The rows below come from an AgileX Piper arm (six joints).
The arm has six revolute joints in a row. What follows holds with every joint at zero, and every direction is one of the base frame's. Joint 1 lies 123 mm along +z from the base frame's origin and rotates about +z. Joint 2 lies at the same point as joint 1 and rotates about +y. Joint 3 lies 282.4 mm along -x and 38.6 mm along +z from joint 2 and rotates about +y. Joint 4 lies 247.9 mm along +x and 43.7 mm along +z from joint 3 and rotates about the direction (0.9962, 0, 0.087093). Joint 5 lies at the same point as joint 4 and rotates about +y. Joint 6 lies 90.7 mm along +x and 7.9 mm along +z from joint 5 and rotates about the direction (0.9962, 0, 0.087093). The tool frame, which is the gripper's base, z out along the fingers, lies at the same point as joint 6; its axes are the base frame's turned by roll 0, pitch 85.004 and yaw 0 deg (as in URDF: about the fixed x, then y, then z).
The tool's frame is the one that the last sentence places.
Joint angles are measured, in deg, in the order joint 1, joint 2, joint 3, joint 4, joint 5, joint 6. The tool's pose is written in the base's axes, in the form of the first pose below.
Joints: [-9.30, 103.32, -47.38, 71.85, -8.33, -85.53]
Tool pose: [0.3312, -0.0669, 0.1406, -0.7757, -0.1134, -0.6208, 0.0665, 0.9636, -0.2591]
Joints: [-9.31, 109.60, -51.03, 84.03, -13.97, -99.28]
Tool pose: [0.3438, -0.0785, 0.1176, -0.8311, -0.1255, -0.5418, 0.0846, 0.9344, -0.3461]
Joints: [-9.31, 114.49, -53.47, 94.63, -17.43, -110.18]
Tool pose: [0.3482, -0.0846, 0.0950, -0.8851, -0.1105, -0.4520, 0.0817, 0.9193, -0.3849]
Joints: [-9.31, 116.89, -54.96, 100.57, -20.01, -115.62]
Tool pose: [0.3496, -0.0883, 0.0844, -0.9122, -0.0876, -0.4003, 0.0907, 0.9095, -0.4057]
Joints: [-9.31, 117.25, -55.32, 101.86, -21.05, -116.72]
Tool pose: [0.3497, -0.0897, 0.0833, -0.9179, -0.0796, -0.3886, 0.0974, 0.9044, -0.4155]
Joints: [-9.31, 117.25, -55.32, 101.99, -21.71, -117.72]
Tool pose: [0.3491, -0.0906, 0.0835, -0.9216, -0.0909, -0.3772, 0.0871, 0.8989, -0.4295]
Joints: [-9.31, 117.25, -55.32, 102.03, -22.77, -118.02]
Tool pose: [0.3482, -0.0920, 0.0838, -0.9254, -0.0912, -0.3680, 0.0889, 0.8914, -0.4445]
